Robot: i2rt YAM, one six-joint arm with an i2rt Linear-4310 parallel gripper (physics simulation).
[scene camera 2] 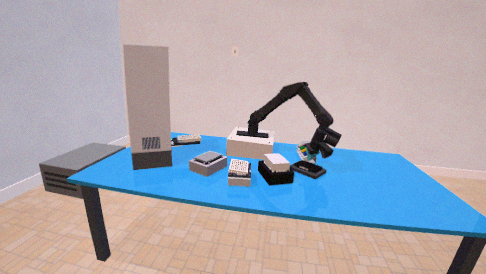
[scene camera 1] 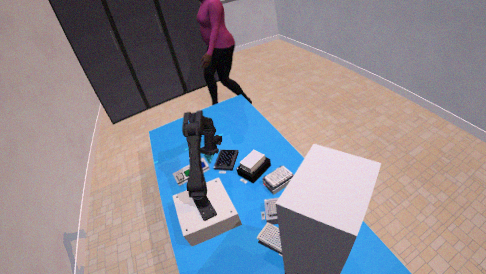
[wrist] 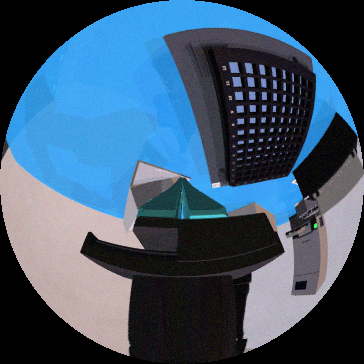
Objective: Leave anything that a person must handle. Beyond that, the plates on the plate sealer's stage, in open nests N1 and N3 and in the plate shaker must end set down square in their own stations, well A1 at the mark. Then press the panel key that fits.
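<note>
My gripper [scene camera 1: 209, 156] [scene camera 2: 311, 158] [wrist: 181, 181] is shut and empty, its teal fingertips low at the key panel [scene camera 1: 181, 175] [scene camera 2: 302, 150]; contact cannot be told. A black plate [scene camera 1: 227, 158] [scene camera 2: 308, 167] [wrist: 270, 120] lies flat on a dark nest beside it. A white plate [scene camera 1: 253, 160] [scene camera 2: 277, 161] sits on a black block [scene camera 1: 250, 173] [scene camera 2: 276, 176]. Another white plate [scene camera 1: 278, 176] [scene camera 2: 239, 166] rests on a small station [scene camera 2: 240, 181]. A grey station [scene camera 1: 271, 209] [scene camera 2: 208, 164] and a further white plate [scene camera 1: 270, 235] [scene camera 2: 189, 138] are partly hidden in scene camera 1. Seating and A1 corners are too small to judge.
A tall cabinet [scene camera 1: 327, 187] [scene camera 2: 148, 100] stands on the blue table [scene camera 1: 220, 112] [scene camera 2: 380, 185] and hides part of the stations. The arm's white base box [scene camera 1: 212, 227] [scene camera 2: 250, 146] stands near the panel. A person [scene camera 1: 217, 40] is beyond the table's far end.
</note>
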